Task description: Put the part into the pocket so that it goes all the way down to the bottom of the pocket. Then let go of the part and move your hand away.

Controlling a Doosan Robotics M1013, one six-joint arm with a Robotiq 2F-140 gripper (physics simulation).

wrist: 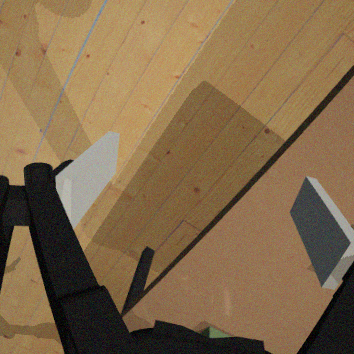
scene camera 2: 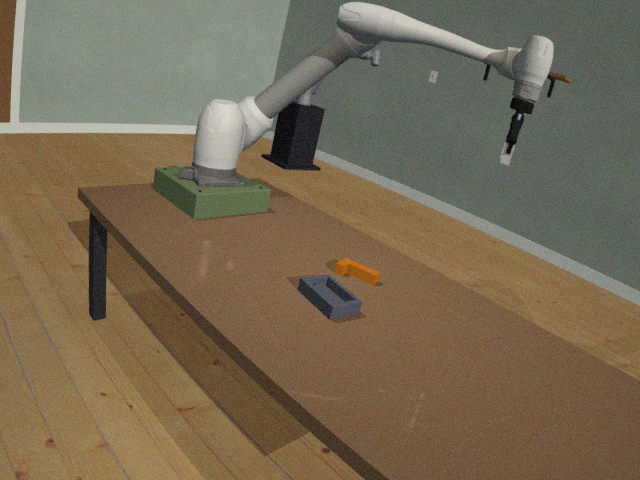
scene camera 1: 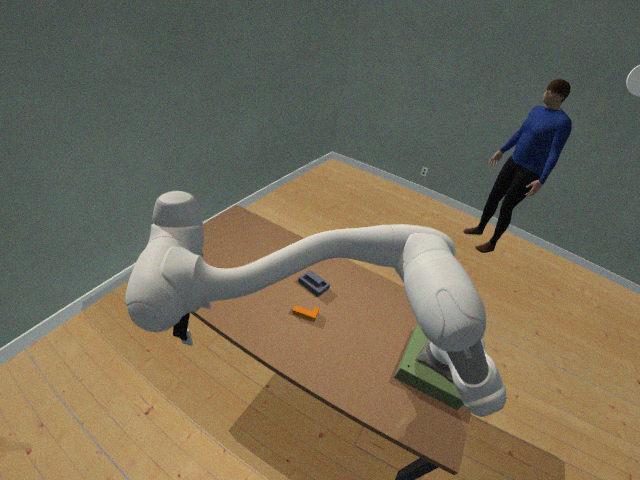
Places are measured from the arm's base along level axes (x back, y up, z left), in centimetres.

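Where they show: gripper, between the fingertips: (wrist: 208, 173) (scene camera 2: 504, 161) (scene camera 1: 197, 324); arm's base, origin of its link: (scene camera 2: 212, 178) (scene camera 1: 440, 356).
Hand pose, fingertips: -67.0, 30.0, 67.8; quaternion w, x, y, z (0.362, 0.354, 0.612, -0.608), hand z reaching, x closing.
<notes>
Each offset is from my fingertips to the top centre of the thing, as dx, dy, dz. Level surfaces: height alone.
The orange L-shaped part @(+4.9, -35.2, -52.9) (scene camera 1: 306, 312) (scene camera 2: 364, 272) lies on the table, apart from the dark blue-grey block with the pocket @(-3.4, -34.6, -70.1) (scene camera 1: 308, 287) (scene camera 2: 345, 309). The pocket opens upward, and no part shows in it. My gripper (scene camera 2: 507, 153) (wrist: 208, 173) is open and empty. It hangs high up, well away from the part and the block. In scene camera 1 it is mostly hidden behind the wrist, beyond the table's long edge. In the wrist view the two pads stand wide apart above floor and table; the part and the block do not show there.
The brown table @(dy -38.2) (scene camera 1: 361, 330) (scene camera 2: 232, 289) (wrist: 260, 250) carries the green base block (scene camera 1: 413, 372) (scene camera 2: 227, 202) (wrist: 217, 332) under my arm. A person in blue (scene camera 1: 537, 139) stands on the floor beyond it. A black pedestal (scene camera 2: 297, 135) and a wall shelf (scene camera 2: 560, 77) show behind.
</notes>
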